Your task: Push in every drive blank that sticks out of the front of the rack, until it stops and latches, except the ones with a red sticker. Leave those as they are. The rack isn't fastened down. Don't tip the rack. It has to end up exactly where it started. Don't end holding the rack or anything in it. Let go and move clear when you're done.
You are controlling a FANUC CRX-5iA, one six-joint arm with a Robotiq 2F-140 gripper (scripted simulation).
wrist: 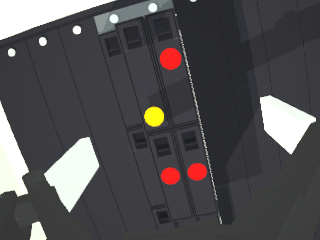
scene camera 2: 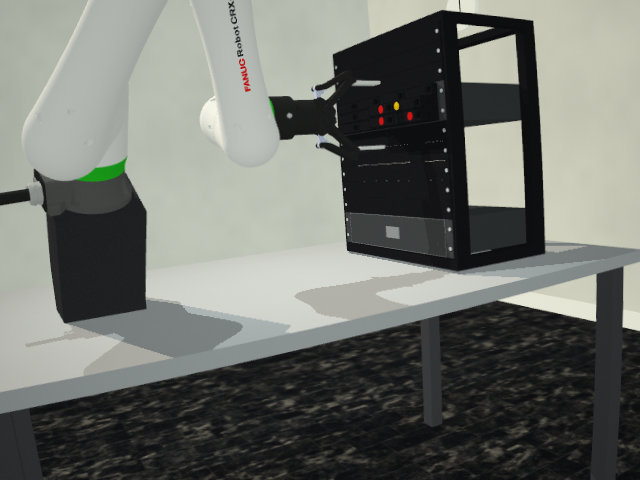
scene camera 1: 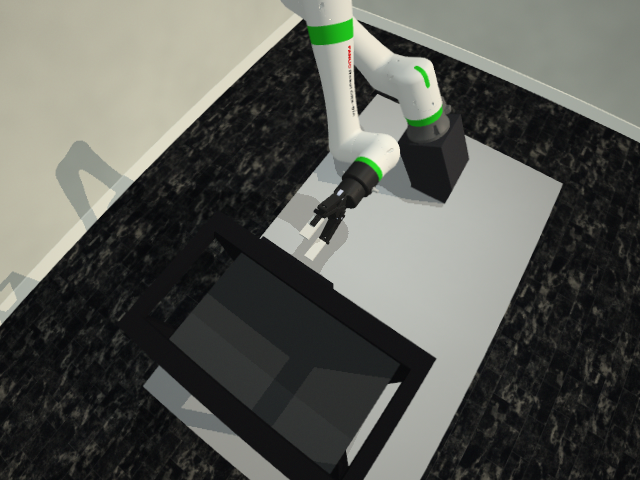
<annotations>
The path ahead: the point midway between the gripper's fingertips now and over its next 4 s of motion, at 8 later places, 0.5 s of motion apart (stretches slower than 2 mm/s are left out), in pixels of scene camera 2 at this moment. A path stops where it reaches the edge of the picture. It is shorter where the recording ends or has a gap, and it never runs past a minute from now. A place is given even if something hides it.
My gripper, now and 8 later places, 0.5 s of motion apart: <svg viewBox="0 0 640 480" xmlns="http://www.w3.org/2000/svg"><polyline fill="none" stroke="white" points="379,115 387,115 388,110 395,104 404,104 407,104 410,104 414,104 416,104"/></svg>
</annotations>
